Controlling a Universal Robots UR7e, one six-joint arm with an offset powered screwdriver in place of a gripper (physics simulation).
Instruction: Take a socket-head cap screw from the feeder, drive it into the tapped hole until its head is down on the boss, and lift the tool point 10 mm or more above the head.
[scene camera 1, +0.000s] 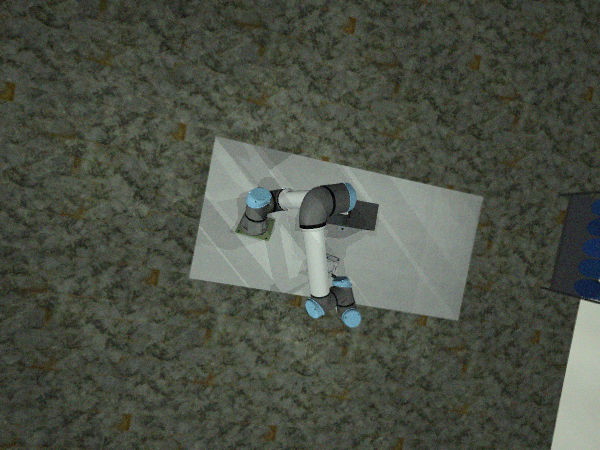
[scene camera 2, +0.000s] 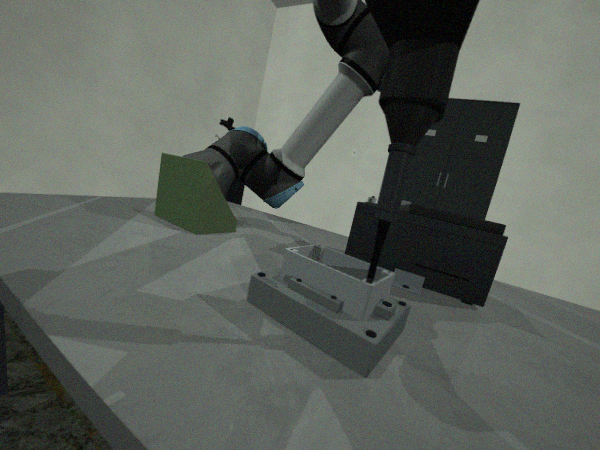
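Observation:
The light grey open housing (scene camera 2: 325, 280) sits on a grey fixture block (scene camera 2: 305, 315) in scene camera 2. My screwdriver (scene camera 2: 370, 279) points down, slightly tilted in this view, its slim black shaft reaching into the housing's right end. The near wall hides its tip, so a screw, the tapped hole and the boss under it do not show. One post (scene camera 2: 316, 252) shows inside the housing's far left end. A dark box (scene camera 1: 367, 216) (scene camera 2: 430, 260), possibly the feeder, stands on the table behind. In scene camera 1 the arm covers most of the work area.
The arm's green base mount (scene camera 2: 192, 197) (scene camera 1: 269, 234) stands at the left on the pale table (scene camera 1: 420, 240) (scene camera 2: 225, 390). A small light plate (scene camera 2: 409, 280) is just behind the housing. A dark cabinet (scene camera 2: 465, 165) rises behind the dark box.

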